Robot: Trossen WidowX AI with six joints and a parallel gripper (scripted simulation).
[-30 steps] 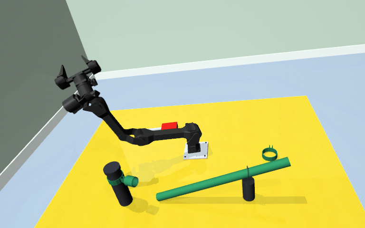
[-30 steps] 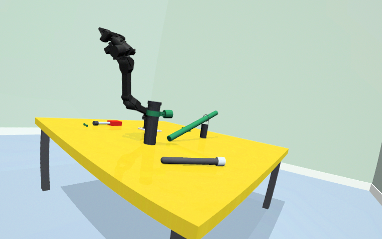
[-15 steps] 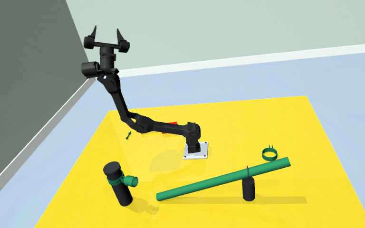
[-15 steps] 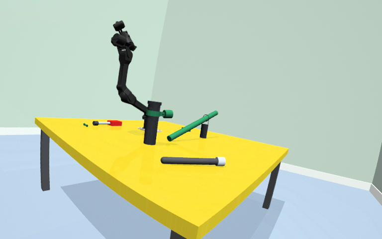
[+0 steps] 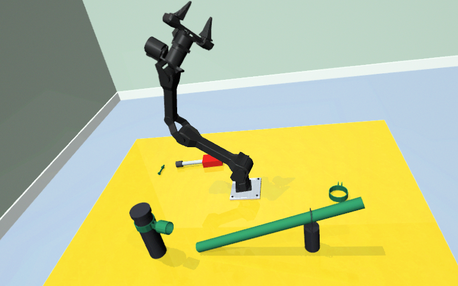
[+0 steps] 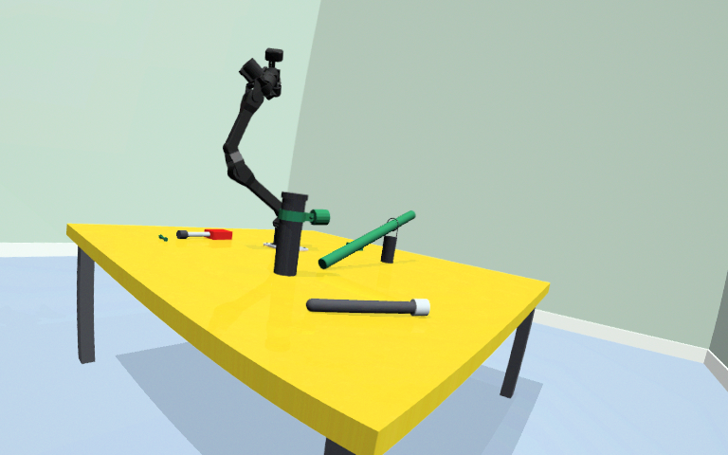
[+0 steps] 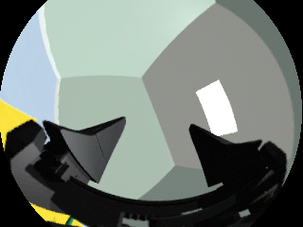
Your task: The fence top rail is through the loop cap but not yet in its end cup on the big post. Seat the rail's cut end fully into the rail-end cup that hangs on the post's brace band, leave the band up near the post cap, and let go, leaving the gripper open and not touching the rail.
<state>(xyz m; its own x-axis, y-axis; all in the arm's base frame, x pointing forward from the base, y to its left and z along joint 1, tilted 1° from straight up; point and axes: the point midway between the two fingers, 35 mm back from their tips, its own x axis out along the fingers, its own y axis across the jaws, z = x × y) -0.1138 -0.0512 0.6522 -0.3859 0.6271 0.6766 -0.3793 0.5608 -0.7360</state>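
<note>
My gripper tip is 530 mm above the green rail-end cup, 430 mm short of it and 210 mm to the left of it. Round my gripper tip: short black post: 580 mm below, 450 mm ahead, 250 mm to the left; then red-handled tool: 670 mm below, 180 mm to the right, 80 mm behind; then small green bolt: 680 mm below, 340 mm to the right, 70 mm behind.
</note>
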